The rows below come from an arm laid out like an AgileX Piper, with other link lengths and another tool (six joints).
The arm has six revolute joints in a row. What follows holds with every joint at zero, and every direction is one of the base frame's.
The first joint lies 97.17 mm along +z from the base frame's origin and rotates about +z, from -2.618 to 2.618 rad.
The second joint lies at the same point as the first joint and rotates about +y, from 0 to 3.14 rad.
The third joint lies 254.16 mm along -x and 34.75 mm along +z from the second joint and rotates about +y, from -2.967 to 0 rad.
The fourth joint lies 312.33 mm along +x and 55.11 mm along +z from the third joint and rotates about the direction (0.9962, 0, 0.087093), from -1.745 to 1.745 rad.
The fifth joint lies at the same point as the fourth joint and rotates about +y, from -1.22 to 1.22 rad.
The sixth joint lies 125.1 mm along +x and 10.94 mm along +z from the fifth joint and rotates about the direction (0.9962, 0, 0.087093), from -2.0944 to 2.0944 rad.
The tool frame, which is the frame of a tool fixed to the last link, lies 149.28 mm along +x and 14 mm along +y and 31.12 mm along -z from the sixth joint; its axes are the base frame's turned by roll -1.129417, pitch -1.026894 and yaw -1.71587 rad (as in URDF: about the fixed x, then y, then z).
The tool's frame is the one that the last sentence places.
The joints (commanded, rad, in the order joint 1, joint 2, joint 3, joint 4, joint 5, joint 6), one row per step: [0.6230, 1.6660, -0.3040, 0.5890, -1.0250, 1.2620]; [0.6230, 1.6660, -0.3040, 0.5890, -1.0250, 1.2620]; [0.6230, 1.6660, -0.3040, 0.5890, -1.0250, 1.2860]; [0.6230, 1.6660, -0.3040, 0.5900, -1.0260, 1.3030]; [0.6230, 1.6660, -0.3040, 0.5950, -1.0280, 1.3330]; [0.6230, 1.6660, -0.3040, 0.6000, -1.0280, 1.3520]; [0.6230, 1.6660, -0.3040, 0.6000, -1.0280, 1.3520]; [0.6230, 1.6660, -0.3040, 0.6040, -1.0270, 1.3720]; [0.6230, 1.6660, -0.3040, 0.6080, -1.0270, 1.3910]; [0.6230, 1.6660, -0.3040, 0.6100, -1.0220, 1.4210]
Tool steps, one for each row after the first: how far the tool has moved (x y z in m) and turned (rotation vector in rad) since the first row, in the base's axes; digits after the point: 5 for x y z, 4 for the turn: [0.00000, 0.00000, 0.00000, 0.0000, 0.0000, 0.0000]; [0.00033, -0.00017, 0.00104, 0.0229, 0.0024, -0.0069]; [0.00071, -0.00057, 0.00201, 0.0393, 0.0032, -0.0130]; [0.00157, -0.00206, 0.00368, 0.0692, 0.0049, -0.0267]; [0.00211, -0.00341, 0.00436, 0.0885, 0.0074, -0.0370]; [0.00211, -0.00341, 0.00436, 0.0885, 0.0074, -0.0370]; [0.00253, -0.00452, 0.00484, 0.1084, 0.0108, -0.0465]; [0.00300, -0.00568, 0.00553, 0.1275, 0.0130, -0.0558]; [0.00315, -0.00634, 0.00545, 0.1562, 0.0209, -0.0660]
